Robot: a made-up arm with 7 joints. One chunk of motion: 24 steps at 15 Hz.
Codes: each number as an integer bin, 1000 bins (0 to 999) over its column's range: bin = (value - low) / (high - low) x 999, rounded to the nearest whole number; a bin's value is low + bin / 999 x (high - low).
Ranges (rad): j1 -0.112..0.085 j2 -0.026..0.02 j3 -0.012..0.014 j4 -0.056..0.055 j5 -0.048..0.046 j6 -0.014..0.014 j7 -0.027..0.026
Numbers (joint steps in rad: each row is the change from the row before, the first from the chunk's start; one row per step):
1: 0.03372 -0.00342 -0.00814 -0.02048 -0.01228 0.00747 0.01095
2: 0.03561 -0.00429 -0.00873 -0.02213 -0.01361 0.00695 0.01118
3: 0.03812 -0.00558 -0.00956 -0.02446 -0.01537 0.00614 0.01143
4: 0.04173 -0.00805 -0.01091 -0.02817 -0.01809 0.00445 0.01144
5: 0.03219 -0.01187 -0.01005 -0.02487 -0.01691 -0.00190 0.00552
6: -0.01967 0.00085 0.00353 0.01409 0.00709 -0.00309 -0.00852
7: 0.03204 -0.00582 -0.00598 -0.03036 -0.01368 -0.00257 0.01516
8: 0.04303 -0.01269 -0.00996 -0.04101 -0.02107 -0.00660 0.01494
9: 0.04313 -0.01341 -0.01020 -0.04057 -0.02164 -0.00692 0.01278
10: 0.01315 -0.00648 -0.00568 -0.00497 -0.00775 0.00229 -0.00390
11: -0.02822 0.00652 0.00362 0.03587 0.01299 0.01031 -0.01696
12: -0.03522 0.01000 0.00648 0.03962 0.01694 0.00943 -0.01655
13: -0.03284 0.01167 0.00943 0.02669 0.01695 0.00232 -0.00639
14: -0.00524 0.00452 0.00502 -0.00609 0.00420 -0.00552 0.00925
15: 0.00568 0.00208 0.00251 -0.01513 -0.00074 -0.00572 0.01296
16: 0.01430 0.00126 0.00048 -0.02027 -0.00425 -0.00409 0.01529
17: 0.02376 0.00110 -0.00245 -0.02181 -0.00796 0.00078 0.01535
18: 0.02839 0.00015 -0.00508 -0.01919 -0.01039 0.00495 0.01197
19: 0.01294 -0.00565 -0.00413 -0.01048 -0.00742 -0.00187 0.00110
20: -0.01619 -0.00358 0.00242 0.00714 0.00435 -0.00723 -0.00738
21: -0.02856 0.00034 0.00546 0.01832 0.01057 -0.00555 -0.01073
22: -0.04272 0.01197 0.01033 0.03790 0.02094 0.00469 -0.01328
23: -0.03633 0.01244 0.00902 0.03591 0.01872 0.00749 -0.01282
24: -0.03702 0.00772 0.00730 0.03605 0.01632 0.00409 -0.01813
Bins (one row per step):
1: 739 490 148 320 380 766 715
2: 749 471 126 305 365 747 720
3: 761 443 94 284 347 719 724
4: 780 390 42 250 318 658 725
5: 731 307 75 280 330 432 613
6: 468 583 597 631 585 389 348
7: 730 438 231 231 365 408 795
8: 786 289 78 135 286 264 791
9: 787 273 69 139 280 253 750
10: 635 424 243 459 428 581 435
11: 425 706 600 827 648 867 189
12: 389 782 710 861 690 836 197
13: 401 818 823 744 690 582 388
14: 541 663 654 449 555 303 683
15: 597 610 558 368 502 295 753
16: 640 592 480 322 465 354 797
17: 688 589 367 308 426 527 798
18: 712 568 266 331 400 676 735
19: 634 442 302 410 431 433 530
20: 486 487 554 568 556 242 370
21: 423 572 671 669 622 301 307
22: 351 825 858 845 733 667 259
23: 384 835 808 827 709 767 267
24: 380 732 742 828 684 645 167

